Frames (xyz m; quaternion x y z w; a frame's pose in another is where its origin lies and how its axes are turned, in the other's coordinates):
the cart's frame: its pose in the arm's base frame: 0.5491 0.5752 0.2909 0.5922 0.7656 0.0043 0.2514
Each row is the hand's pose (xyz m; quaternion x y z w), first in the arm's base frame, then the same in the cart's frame.
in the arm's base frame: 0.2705 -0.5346 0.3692 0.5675 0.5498 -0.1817 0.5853
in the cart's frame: -0.9904 -0.5596 0.1461 -0.0625 -0.4199 0.0607 0.9034
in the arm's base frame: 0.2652 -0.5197 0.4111 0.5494 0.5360 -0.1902 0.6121
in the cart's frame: -0.9919 -0.5472 0.1031 -0.0764 -0.4489 0.0528 0.8888
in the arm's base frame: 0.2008 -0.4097 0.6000 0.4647 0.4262 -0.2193 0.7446
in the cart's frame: -0.9526 -0.5151 -0.1191 -0.1544 -0.5947 0.0450 0.7877
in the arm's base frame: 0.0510 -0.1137 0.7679 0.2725 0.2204 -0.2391 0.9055
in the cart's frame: -0.7215 -0.5111 -0.4104 -0.2837 -0.7806 0.0141 0.5567
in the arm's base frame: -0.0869 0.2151 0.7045 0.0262 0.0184 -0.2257 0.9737
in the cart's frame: -0.3748 -0.5570 -0.5045 -0.3971 -0.8746 -0.0518 0.2734
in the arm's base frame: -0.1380 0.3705 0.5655 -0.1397 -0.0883 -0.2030 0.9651
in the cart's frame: -0.1720 -0.5991 -0.4483 -0.4516 -0.8807 -0.1098 0.0914
